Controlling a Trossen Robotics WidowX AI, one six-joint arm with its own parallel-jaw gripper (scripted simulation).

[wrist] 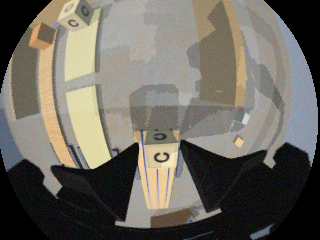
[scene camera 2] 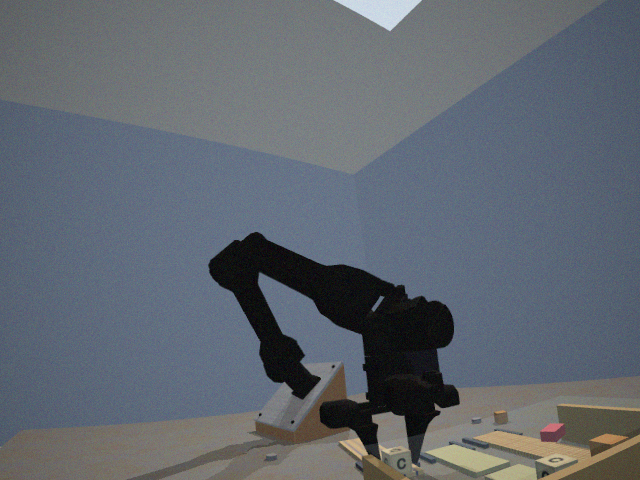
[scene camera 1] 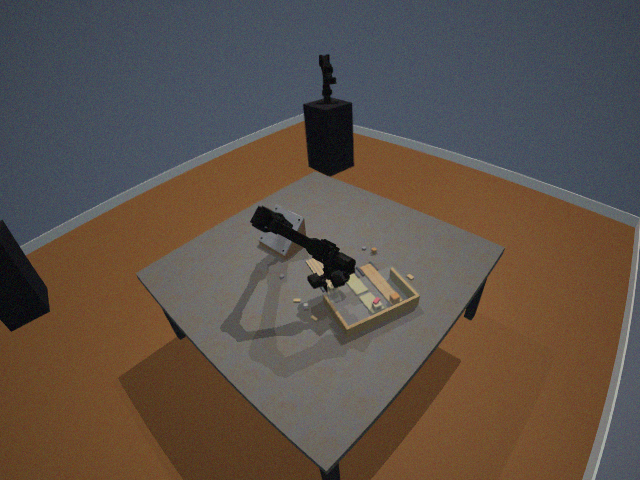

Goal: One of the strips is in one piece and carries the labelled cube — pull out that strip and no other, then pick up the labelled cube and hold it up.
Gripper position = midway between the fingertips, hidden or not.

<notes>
I see my gripper (wrist: pixel 159 144), a cream cube marked c (wrist: pixel 161 147) and a wooden strip (wrist: pixel 157 182).
</notes>
